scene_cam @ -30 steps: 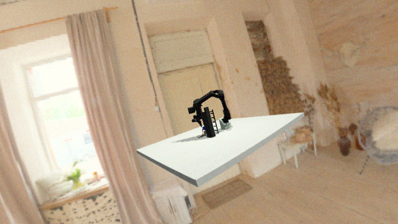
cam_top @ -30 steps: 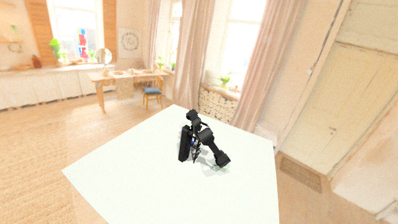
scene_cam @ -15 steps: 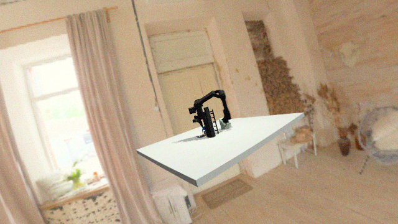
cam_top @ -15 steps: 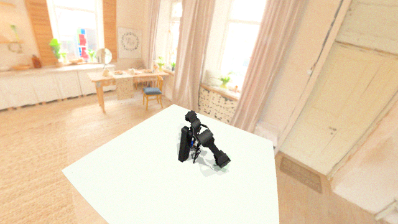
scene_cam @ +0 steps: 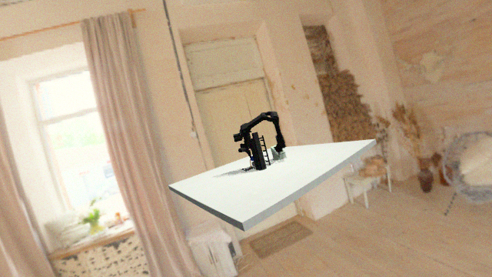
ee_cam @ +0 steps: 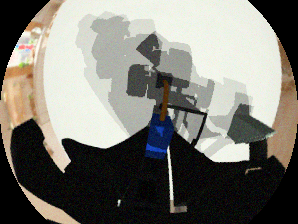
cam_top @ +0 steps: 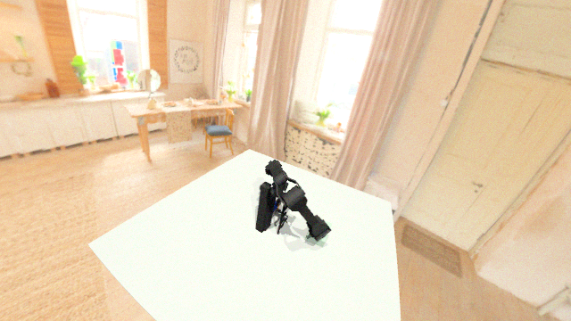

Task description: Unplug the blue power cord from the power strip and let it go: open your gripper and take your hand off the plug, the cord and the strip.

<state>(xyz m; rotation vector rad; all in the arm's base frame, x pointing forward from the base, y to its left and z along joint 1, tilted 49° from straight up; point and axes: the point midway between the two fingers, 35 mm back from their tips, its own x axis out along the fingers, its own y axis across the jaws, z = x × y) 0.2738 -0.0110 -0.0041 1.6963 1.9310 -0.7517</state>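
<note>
Right now my gripper tip is 30 mm to the right of the blue plug.
</note>
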